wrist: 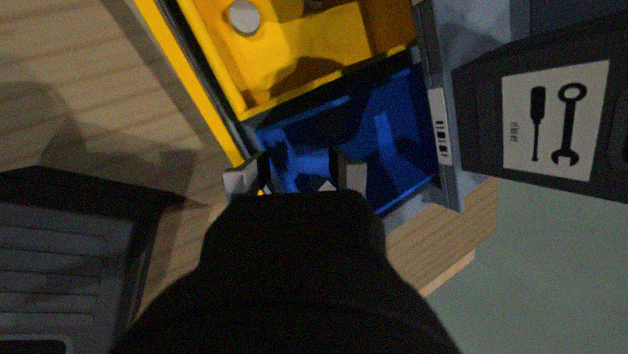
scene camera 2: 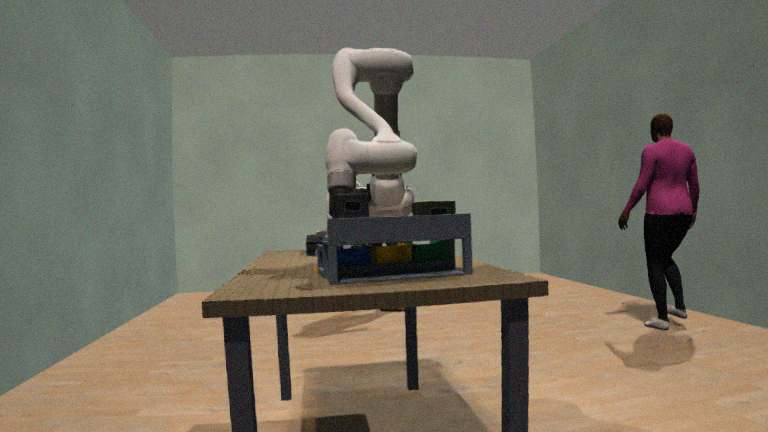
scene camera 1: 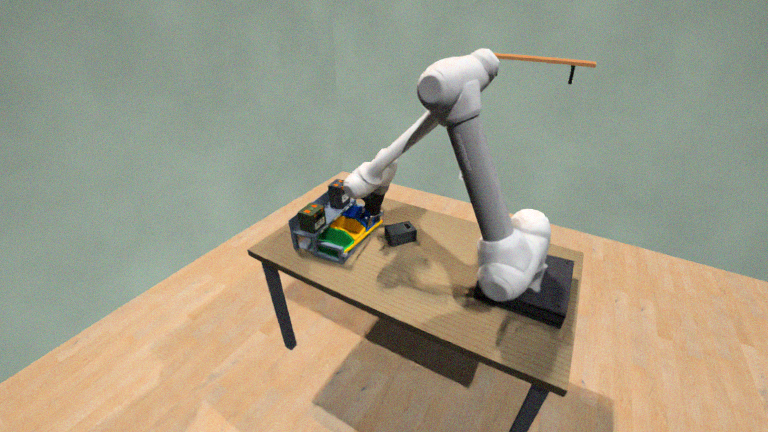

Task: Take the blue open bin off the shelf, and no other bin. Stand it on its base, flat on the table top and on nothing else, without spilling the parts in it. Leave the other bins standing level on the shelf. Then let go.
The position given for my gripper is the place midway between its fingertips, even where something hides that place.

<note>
I see my gripper (wrist: 299, 161), a yellow bin (wrist: 290, 55) and a blue open bin (wrist: 389, 128).
</note>
